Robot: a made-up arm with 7 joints. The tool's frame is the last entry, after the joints.
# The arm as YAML. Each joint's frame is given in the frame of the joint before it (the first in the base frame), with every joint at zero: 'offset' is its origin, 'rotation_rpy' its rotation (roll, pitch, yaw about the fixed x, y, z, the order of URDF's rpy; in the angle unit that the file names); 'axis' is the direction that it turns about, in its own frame. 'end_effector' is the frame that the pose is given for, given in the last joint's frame.
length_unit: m
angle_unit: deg
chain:
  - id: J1
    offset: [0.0, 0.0, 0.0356]
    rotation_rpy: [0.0, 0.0, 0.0]
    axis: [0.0, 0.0, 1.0]
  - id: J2
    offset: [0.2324, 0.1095, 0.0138]
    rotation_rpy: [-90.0, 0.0, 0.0]
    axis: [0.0, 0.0, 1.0]
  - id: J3
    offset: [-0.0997, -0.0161, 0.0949]
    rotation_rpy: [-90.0, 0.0, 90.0]
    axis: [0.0, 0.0, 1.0]
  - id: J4
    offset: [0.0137, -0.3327, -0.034]
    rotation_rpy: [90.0, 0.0, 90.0]
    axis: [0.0, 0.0, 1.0]
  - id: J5
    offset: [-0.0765, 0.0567, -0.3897]
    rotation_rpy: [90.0, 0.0, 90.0]
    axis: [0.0, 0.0, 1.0]
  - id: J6
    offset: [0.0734, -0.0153, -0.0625]
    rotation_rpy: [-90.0, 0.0, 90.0]
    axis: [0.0, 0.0, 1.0]
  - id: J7
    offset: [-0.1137, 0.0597, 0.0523]
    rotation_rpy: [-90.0, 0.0, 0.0]
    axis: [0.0, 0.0, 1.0]
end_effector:
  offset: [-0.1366, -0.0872, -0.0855]
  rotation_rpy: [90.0, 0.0, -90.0]
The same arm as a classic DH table. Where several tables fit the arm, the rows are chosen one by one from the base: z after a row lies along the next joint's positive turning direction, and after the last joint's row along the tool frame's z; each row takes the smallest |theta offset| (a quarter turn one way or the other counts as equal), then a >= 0, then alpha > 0; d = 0 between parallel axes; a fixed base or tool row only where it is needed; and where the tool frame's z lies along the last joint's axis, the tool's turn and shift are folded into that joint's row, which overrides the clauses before.
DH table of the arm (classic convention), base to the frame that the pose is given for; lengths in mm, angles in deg. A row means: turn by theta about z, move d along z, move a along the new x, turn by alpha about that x. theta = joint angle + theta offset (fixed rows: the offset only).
J1: d 49.4; theta offset 0; a 232.4; alpha -90
J2: d 204.4; theta offset -90; a 16.1; alpha 90
J3: d 65.7; theta offset 90; a 332.7; alpha -90
J4: d -376; theta offset -90; a 56.7; alpha 90
J5: d -139; theta offset -90; a 15.3; alpha 90
J6: d -21.1; theta offset 0; a 113.7; alpha 90
J7: d -25.8; theta offset 90; a 87.2; alpha 90
tool (fixed): d 136.6; theta offset 0; a 0; alpha 0

